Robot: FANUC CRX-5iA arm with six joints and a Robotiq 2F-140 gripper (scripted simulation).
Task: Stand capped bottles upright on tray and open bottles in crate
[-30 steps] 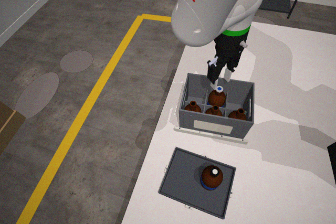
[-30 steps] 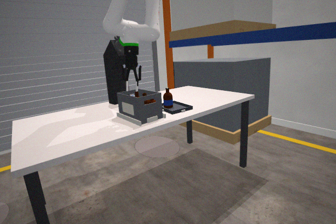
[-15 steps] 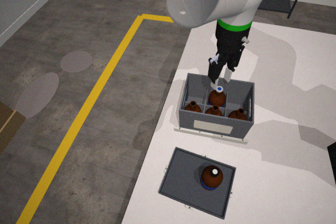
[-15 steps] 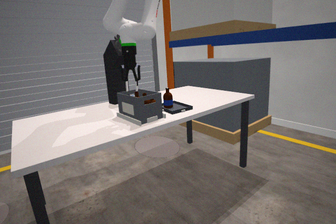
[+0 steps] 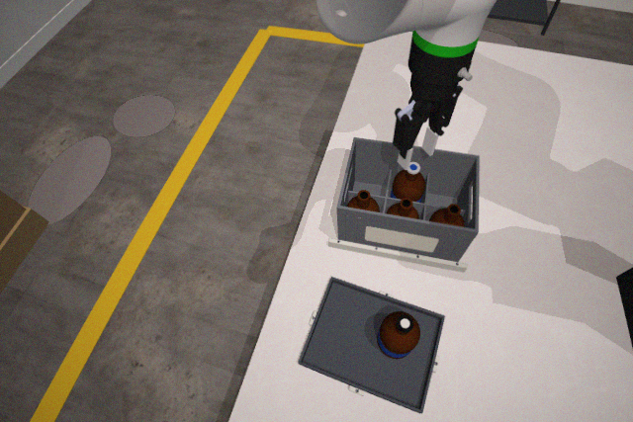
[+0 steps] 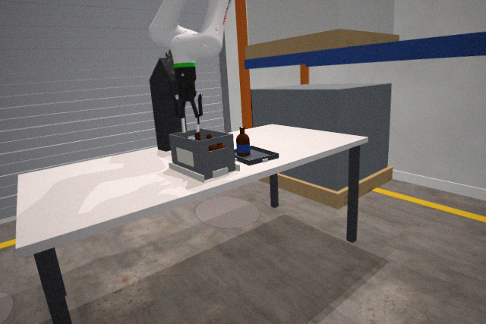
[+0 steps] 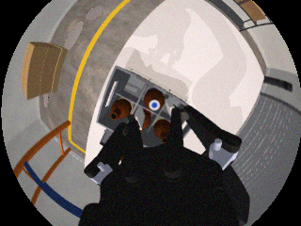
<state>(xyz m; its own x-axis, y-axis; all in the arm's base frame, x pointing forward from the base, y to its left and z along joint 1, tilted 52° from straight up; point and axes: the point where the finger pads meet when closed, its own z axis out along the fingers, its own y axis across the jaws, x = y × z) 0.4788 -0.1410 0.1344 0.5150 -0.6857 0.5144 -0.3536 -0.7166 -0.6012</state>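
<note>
Right now the grey crate is 1 cm behind my hand, 4 cm to the left of it and 14 cm below it. The rest, counted from my hand: flat tray: 4 cm behind, 34 cm to the left, 21 cm below.
</note>
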